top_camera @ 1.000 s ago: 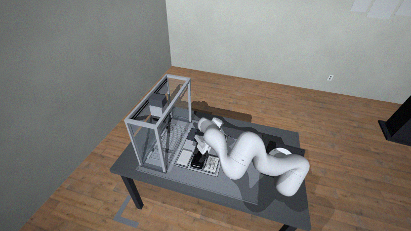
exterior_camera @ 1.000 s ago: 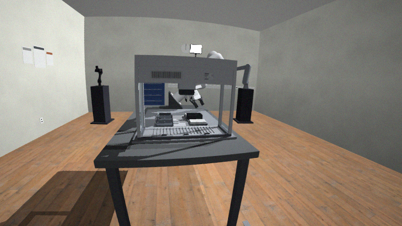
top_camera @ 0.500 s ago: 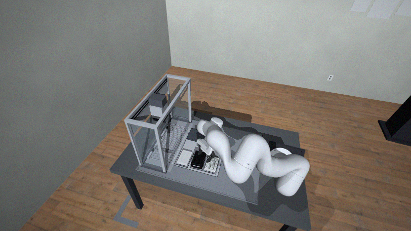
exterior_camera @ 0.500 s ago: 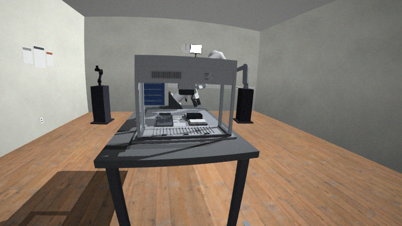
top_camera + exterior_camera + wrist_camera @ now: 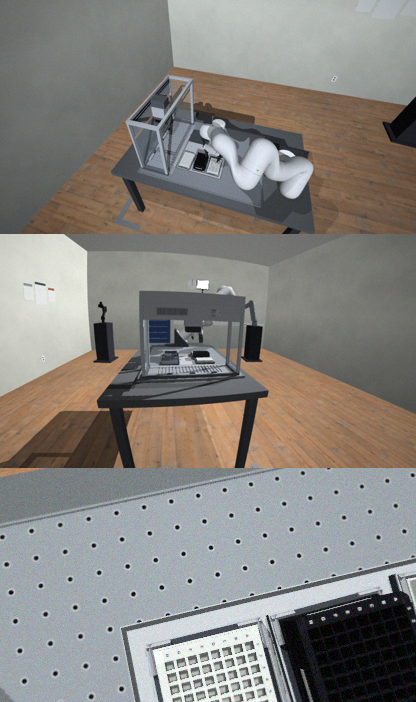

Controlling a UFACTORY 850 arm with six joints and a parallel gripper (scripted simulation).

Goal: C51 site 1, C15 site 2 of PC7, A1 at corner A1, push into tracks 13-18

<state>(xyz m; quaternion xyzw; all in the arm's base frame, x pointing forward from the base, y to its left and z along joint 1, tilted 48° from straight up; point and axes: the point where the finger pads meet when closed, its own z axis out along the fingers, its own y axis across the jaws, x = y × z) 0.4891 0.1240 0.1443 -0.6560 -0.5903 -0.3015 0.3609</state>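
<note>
Now: hand 2 cm past the white 96-well plate C15, 2 cm to the left of it and 11 cm above it. Also, from my hand: nest S1 (2 cm behind, 2 cm to the right, 13 cm below); black deep-well block C51 (9 cm ahead, 10 cm below); nest S2 (9 cm ahead, 13 cm below).
</note>
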